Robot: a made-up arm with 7 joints. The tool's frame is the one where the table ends. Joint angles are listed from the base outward.
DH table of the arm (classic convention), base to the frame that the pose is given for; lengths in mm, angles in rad. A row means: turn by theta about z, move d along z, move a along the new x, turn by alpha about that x. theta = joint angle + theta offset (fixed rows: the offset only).
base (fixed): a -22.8, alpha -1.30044, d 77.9, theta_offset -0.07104
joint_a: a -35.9, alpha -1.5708, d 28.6, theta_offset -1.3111
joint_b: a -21, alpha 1.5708, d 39.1, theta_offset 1.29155
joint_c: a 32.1, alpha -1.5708, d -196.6, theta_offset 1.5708
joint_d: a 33.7, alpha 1.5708, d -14, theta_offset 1.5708
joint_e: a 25.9, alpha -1.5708, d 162.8, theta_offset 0
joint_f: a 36.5, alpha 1.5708, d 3, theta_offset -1.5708
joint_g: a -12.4, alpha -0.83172, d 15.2, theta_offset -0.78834
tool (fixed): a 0, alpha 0, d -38, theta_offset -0.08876
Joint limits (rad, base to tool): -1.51..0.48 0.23..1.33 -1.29..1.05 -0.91..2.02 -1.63..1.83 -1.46..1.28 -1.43..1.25
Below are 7 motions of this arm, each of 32 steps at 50 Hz.
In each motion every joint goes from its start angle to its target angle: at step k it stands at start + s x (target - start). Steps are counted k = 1, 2, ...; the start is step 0. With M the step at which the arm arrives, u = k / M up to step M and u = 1 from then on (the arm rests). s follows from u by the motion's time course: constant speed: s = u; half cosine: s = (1 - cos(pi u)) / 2; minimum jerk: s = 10 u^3 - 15 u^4 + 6 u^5.
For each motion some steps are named. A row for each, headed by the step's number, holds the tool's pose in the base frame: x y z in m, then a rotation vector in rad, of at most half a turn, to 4 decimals.
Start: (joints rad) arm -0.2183 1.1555 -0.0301 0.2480 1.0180 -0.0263 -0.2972
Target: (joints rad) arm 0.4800 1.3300 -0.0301 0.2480 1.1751 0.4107 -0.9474
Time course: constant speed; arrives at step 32
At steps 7, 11, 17, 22, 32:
7: 0.1837 0.3118 -0.0608 1.0179 1.7533 -0.0529
11: 0.1668 0.3168 -0.0672 0.9842 1.9198 0.0120
17: 0.1420 0.3233 -0.0751 0.9277 2.1573 0.1220
22: 0.1217 0.3278 -0.0801 0.8761 2.3424 0.2261
32: 0.0824 0.3349 -0.0865 0.7637 2.6706 0.4706

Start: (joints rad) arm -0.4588 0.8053 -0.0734 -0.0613 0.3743 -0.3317 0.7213
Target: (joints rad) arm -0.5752 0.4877 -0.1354 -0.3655 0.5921 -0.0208 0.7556
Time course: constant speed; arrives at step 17
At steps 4, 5, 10, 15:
4: 0.3038 0.1416 -0.0825 0.3583 -0.3834 -0.5759
5: 0.3051 0.1350 -0.0808 0.3524 -0.3982 -0.5719
10: 0.3101 0.1029 -0.0698 0.3191 -0.4764 -0.5463
15: 0.3119 0.0724 -0.0551 0.2775 -0.5593 -0.5111

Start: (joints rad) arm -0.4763 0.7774 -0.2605 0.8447 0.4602 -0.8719 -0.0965
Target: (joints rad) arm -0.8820 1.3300 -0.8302 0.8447 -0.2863 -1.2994 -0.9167
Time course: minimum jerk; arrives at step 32
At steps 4, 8, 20, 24, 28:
4: 0.2102 0.2612 -0.1822 0.4018 0.9404 -1.1357
8: 0.2189 0.2679 -0.1661 0.4368 0.9610 -1.1939
20: 0.2512 0.3126 -0.0423 0.7346 1.1556 -1.4849
24: 0.2499 0.3237 -0.0068 0.8242 1.2204 -1.5215
28: 0.2473 0.3291 0.0113 0.8698 1.2546 -1.5322

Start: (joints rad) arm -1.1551 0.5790 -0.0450 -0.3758 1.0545 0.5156 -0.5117
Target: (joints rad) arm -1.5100 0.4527 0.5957 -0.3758 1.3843 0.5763 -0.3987
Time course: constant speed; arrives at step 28
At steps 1, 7, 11, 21, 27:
1: 0.2854 0.0757 0.1757 0.5708 0.0859 -0.2825
7: 0.2719 0.0918 0.2026 0.4565 -0.0594 -0.1463
11: 0.2618 0.1031 0.2174 0.3721 -0.1477 -0.0588
21: 0.2351 0.1321 0.2427 0.1357 -0.3345 0.1467
27: 0.2198 0.1489 0.2503 -0.0212 -0.4209 0.2597

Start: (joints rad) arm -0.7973 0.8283 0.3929 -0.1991 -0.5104 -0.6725 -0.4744
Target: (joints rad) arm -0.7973 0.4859 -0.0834 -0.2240 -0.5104 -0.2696 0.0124
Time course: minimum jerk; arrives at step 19
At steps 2, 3, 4, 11, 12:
2: 0.2990 0.1942 0.1033 0.5784 -0.6539 -1.3738
3: 0.3006 0.1914 0.1008 0.5562 -0.6535 -1.3798
4: 0.3032 0.1867 0.0965 0.5182 -0.6522 -1.3897
11: 0.3277 0.0989 0.0323 -0.0664 -0.5604 -1.4846
12: 0.3282 0.0839 0.0237 -0.1489 -0.5342 -1.4898

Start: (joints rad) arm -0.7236 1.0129 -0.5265 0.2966 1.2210 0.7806 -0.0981
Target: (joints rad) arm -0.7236 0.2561 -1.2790 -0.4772 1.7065 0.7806 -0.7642
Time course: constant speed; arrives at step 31
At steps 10, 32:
10: 0.2872 0.0851 -0.0781 1.1726 0.9050 0.0047
32: 0.1463 -0.1008 -0.0497 1.1364 0.5895 -0.8817

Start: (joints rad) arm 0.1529 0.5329 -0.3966 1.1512 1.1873 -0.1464 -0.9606
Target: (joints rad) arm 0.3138 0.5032 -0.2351 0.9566 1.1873 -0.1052 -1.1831
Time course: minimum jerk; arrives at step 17
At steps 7, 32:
7: -0.0603 0.2397 -0.2776 0.1624 -2.7498 0.7245
32: -0.0783 0.2375 -0.2777 0.3420 -2.6878 0.7035

